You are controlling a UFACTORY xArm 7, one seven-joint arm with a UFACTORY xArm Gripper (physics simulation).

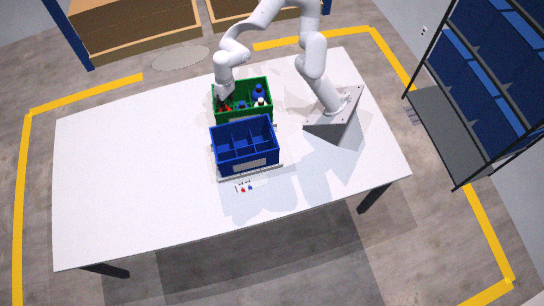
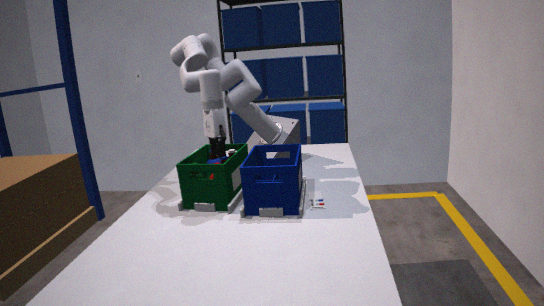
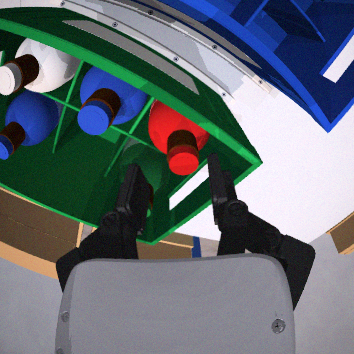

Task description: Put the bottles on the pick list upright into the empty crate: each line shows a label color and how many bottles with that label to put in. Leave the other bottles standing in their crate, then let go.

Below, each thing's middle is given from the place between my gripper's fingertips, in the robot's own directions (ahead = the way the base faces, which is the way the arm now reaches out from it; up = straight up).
Scene:
Now: hand 10 cm above the red bottle (image 3: 178,137), 1 cm to the left of it and 1 cm short of it. Also, from my hand: green bottle (image 3: 154,165) (10 cm to the right, 10 cm below).

